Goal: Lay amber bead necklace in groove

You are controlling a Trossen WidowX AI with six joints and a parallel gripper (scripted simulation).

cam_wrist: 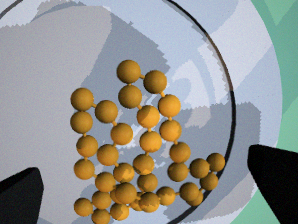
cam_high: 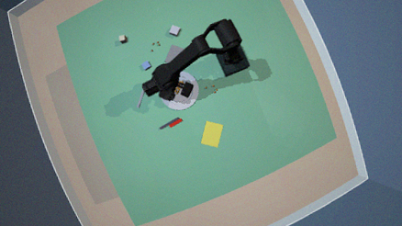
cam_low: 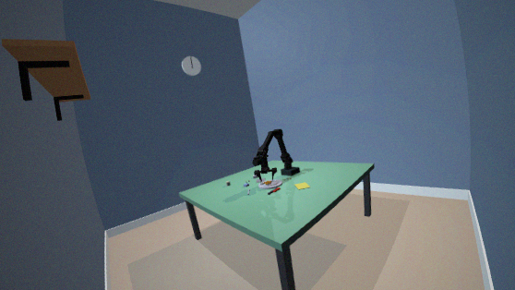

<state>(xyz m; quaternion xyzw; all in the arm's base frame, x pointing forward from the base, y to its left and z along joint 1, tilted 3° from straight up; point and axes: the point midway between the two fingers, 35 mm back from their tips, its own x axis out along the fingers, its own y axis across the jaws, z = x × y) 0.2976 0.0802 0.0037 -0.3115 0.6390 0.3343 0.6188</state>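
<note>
Now: gripper tip 10 mm past the round grey bead board, 20 mm to the right of it and 20 mm above it. Also, from my gripper tip: grey rod: 190 mm ahead, 10 mm to the left, 30 mm below; red-handled tool: 50 mm ahead, 180 mm to the left, 30 mm below; grey plate: 30 mm behind, 160 mm to the right, 30 mm below.
</note>
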